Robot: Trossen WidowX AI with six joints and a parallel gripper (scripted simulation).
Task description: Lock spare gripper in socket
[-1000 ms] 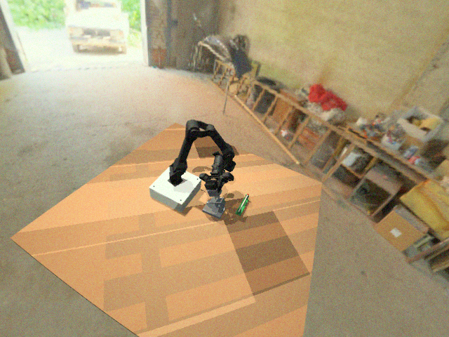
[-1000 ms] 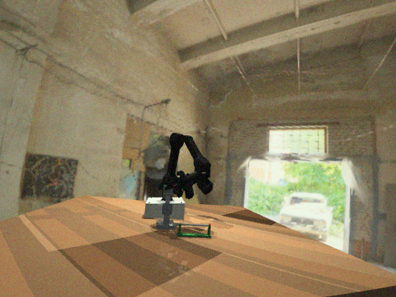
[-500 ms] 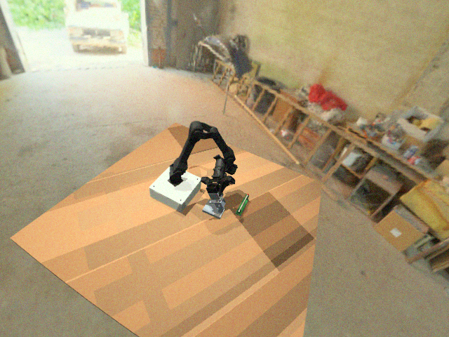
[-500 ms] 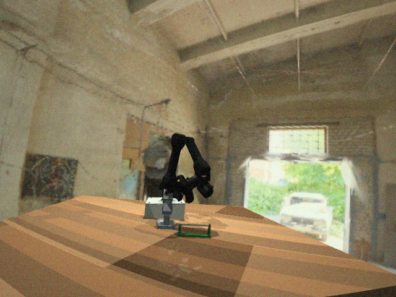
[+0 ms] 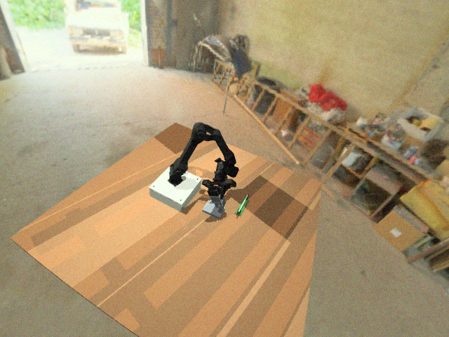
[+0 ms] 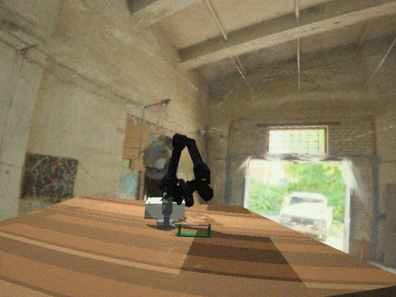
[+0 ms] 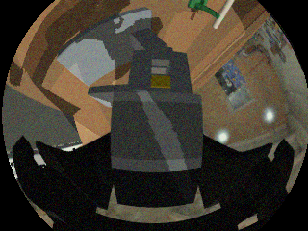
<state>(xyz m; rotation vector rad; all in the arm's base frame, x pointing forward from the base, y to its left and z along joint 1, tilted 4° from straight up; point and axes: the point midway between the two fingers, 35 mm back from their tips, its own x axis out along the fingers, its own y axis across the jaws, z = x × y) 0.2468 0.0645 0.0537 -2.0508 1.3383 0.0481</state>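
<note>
Right now my gripper tip is 1 cm to the right of the spare gripper. From my gripper tip the other things lie so: green cradle (10 cm ahead, 15 cm to the left, 10 cm below); then socket (1 cm ahead, 2 cm to the left, 7 cm below).
</note>
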